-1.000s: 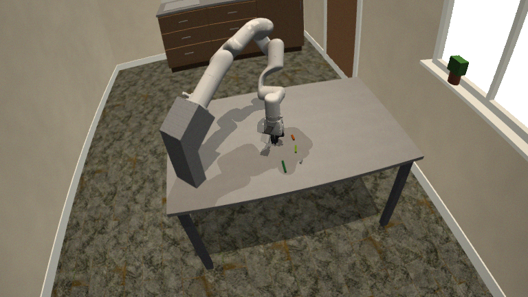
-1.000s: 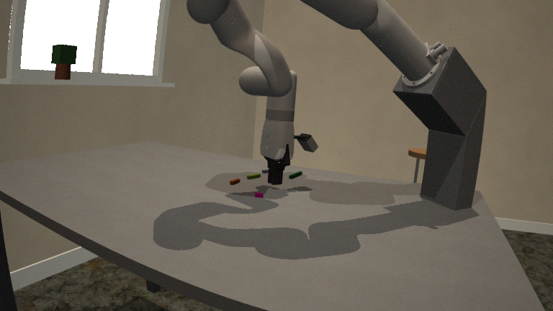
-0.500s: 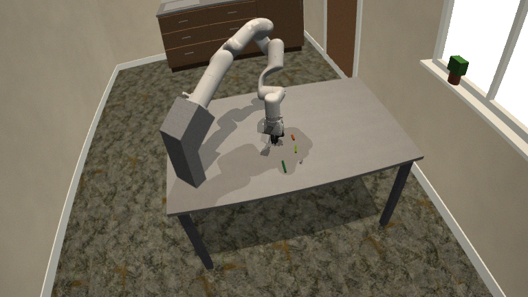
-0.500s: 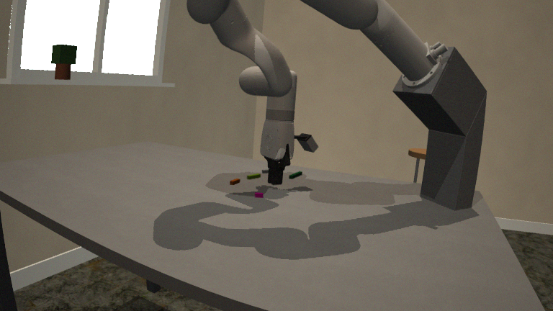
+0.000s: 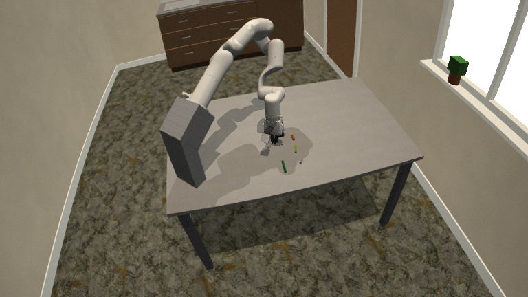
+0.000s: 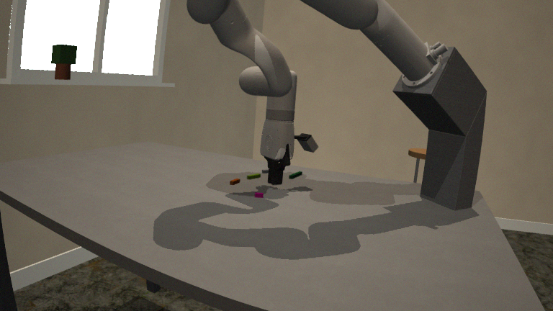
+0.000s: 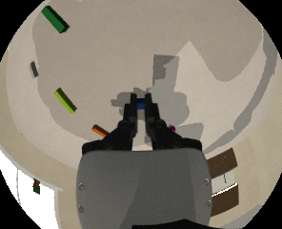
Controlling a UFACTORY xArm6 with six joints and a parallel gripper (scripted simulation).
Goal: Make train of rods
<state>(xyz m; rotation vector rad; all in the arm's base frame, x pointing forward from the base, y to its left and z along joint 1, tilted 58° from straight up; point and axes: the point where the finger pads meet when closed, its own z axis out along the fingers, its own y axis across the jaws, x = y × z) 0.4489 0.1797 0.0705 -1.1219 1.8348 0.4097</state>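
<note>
Now: the grey rod 160 mm ahead of my hand, 110 mm to the right of it and 30 mm below it. The rest, counted from my hand: blue rod 20 mm below; then orange rod 90 mm ahead, 60 mm to the left, 30 mm below; then magenta rod 40 mm behind, 90 mm to the left, 30 mm below.
</note>
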